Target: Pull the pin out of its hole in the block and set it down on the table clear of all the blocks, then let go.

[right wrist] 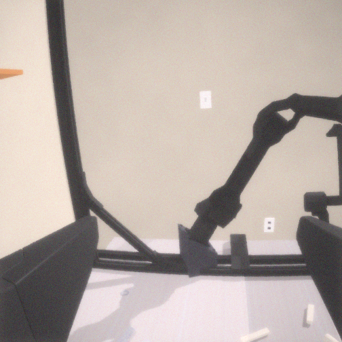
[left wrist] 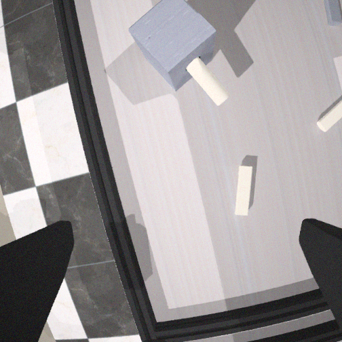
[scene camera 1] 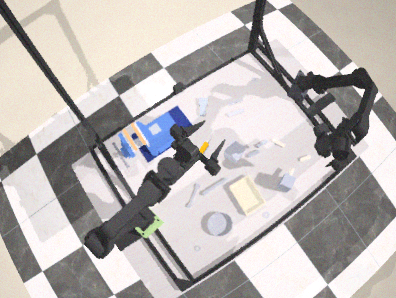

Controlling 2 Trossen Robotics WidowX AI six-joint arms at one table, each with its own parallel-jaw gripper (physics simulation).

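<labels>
My right gripper is out of frame in the left wrist view. There's also a pale yellow tray: it's out of frame in the left wrist view, and it's out of frame in the right wrist view too. You'd find the tray in scene camera 1 [245, 191]. My right gripper is visible in scene camera 1 and in the right wrist view, and on that gripper [right wrist: 51, 273] and [scene camera 1: 195, 128] are the same spot.
</labels>
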